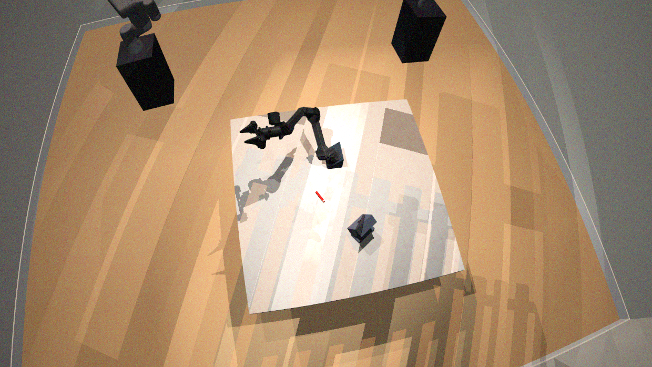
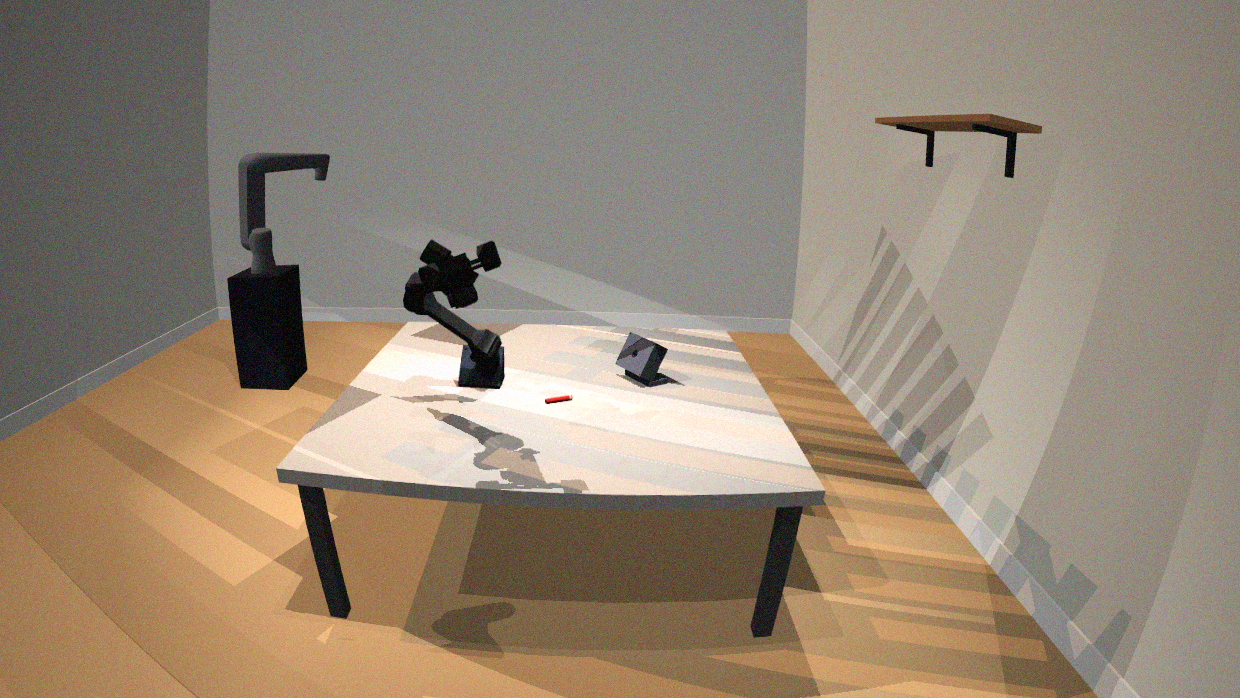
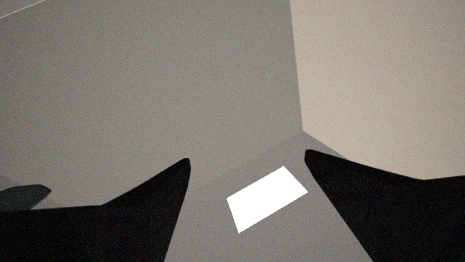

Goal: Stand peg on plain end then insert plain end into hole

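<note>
The red peg lies 450 mm below my gripper tip, 380 mm to the left of it and 240 mm ahead of it. From my gripper tip the other things lie so: sloped panel 550 mm to the left, 480 mm ahead, 380 mm below.
</note>
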